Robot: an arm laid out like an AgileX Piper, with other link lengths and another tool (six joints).
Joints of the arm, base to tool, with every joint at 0 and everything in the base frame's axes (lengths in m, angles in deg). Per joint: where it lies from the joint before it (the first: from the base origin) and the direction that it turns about. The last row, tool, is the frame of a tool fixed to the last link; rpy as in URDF.
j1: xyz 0 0 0.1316 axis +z
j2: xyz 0 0 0 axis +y
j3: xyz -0.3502 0 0.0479 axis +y
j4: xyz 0.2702 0 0.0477 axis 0.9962 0 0.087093
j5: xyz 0 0 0 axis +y
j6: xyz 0.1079 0 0.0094 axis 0.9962 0 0.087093
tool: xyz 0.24 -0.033 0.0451 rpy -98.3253 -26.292 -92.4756
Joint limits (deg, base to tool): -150..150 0..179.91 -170..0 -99.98..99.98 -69.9..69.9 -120..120
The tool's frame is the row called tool.
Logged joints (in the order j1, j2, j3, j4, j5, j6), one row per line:
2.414, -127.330, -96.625, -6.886, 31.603, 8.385
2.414, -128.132, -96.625, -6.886, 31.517, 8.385
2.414, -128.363, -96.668, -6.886, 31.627, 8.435
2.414, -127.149, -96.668, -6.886, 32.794, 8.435
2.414, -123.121, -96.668, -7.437, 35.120, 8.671
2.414, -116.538, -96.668, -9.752, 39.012, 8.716
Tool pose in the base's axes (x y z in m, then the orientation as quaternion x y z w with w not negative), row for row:
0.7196, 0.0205, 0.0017, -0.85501, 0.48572, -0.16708, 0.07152
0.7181, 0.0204, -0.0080, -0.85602, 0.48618, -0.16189, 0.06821
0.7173, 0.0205, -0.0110, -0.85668, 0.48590, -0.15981, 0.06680
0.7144, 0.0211, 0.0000, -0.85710, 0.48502, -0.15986, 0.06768
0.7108, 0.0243, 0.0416, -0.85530, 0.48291, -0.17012, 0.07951
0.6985, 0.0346, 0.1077, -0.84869, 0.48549, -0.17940, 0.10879
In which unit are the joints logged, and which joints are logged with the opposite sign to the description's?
The joints are logged in degrees. Opposite sign: j2, j4, j6.
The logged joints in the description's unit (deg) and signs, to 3 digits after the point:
2.414, 127.330, -96.625, 6.886, 31.603, -8.385
2.414, 128.132, -96.625, 6.886, 31.517, -8.385
2.414, 128.363, -96.668, 6.886, 31.627, -8.435
2.414, 127.149, -96.668, 6.886, 32.794, -8.435
2.414, 123.121, -96.668, 7.437, 35.120, -8.671
2.414, 116.538, -96.668, 9.752, 39.012, -8.716

